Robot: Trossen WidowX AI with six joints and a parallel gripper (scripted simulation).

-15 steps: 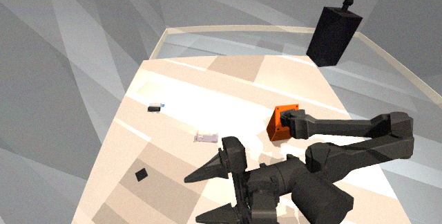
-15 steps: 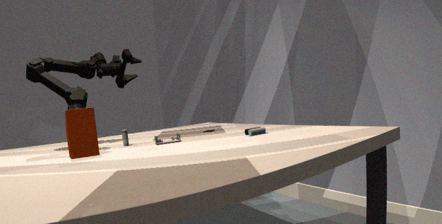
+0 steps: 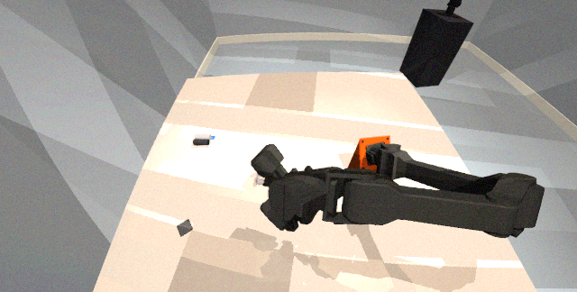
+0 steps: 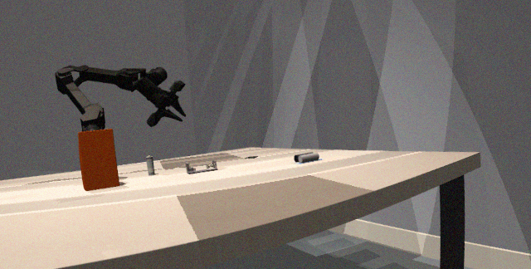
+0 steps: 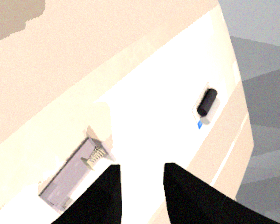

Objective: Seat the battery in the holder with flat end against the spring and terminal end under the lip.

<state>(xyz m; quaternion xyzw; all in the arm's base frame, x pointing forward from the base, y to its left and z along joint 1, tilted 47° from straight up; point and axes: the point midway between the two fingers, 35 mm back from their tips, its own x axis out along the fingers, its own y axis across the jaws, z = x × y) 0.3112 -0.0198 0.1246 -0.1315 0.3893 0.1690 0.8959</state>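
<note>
Now: the battery 150 mm below my gripper tip, 140 mm behind it and 20 mm to the left of it.
</note>
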